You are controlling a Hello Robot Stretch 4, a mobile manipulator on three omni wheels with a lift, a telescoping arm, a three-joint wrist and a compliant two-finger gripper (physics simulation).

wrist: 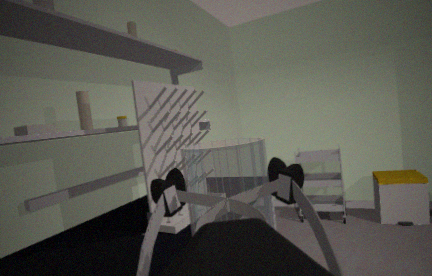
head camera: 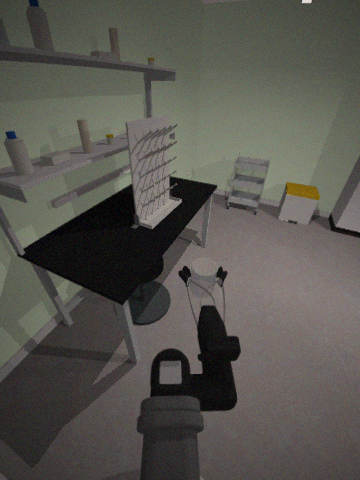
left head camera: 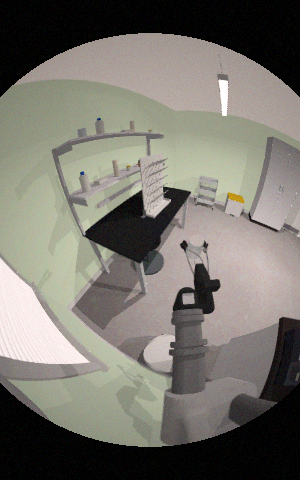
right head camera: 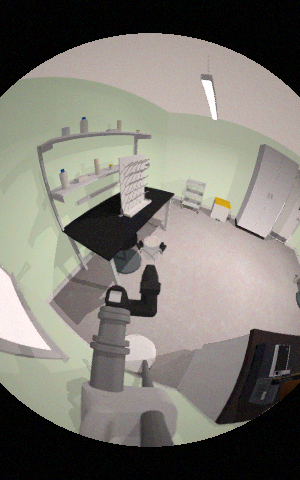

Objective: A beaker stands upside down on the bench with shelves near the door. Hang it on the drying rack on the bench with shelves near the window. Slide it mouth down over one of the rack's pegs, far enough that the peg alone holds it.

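Pixels of known places: gripper, fingertip midpoint: (wrist: 226, 178) (head camera: 202, 268) (left head camera: 193, 241) (right head camera: 151, 241); robot's base at its link origin: (left head camera: 164, 352) (right head camera: 134, 352).
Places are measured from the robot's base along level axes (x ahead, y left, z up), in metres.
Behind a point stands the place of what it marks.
Note:
The clear beaker (head camera: 204, 267) @[x 0.497, y -0.088, z 1.135 m] (left head camera: 196, 241) @[x 0.492, y -0.090, z 1.135 m] (right head camera: 151, 242) @[x 0.489, y -0.091, z 1.135 m] (wrist: 230, 159) @[x 0.465, y -0.094, z 1.125 m] is roughly vertical, its flat closed end up; its mouth end is partly hidden by the gripper in the wrist view. My gripper (head camera: 203, 275) @[x 0.532, y -0.090, z 1.098 m] (left head camera: 195, 245) @[x 0.532, y -0.090, z 1.098 m] (right head camera: 151, 246) @[x 0.532, y -0.090, z 1.098 m] (wrist: 226, 178) @[x 0.532, y -0.090, z 1.098 m] is shut on it, one black fingertip on each side, and holds it in the air off the bench's right side. The white drying rack (head camera: 162, 214) @[x 1.462, y 0.072, z 0.738 m] (left head camera: 159, 207) @[x 1.484, y 0.069, z 0.738 m] (right head camera: 137, 207) @[x 1.483, y 0.079, z 0.738 m] (wrist: 175, 226) @[x 1.271, y 0.133, z 0.764 m], with rows of slanted pegs, stands on the black bench (head camera: 85, 240) @[x 1.142, y 0.541, z 0.734 m] (left head camera: 115, 225) @[x 1.141, y 0.534, z 0.734 m] (right head camera: 100, 225) @[x 1.099, y 0.426, z 0.734 m] (wrist: 110, 230) @[x 1.377, y 0.452, z 0.734 m], beyond and left of the beaker.
Shelves with bottles rise behind the bench. A round-based stool (head camera: 150, 305) @[x 1.187, y 0.184, z 0.002 m] stands partly under the bench. A grey cart (head camera: 252, 162) @[x 3.181, y -1.178, z 0.641 m] (wrist: 317, 155) @[x 2.878, y -1.058, z 0.698 m] and a white bin with a yellow lid (head camera: 299, 206) @[x 2.595, y -1.758, z 0.234 m] (wrist: 405, 200) @[x 2.593, y -1.762, z 0.211 m] stand farther back. A tall cabinet (left head camera: 275, 185) @[x 2.206, y -2.470, z 1.082 m] is at the right.

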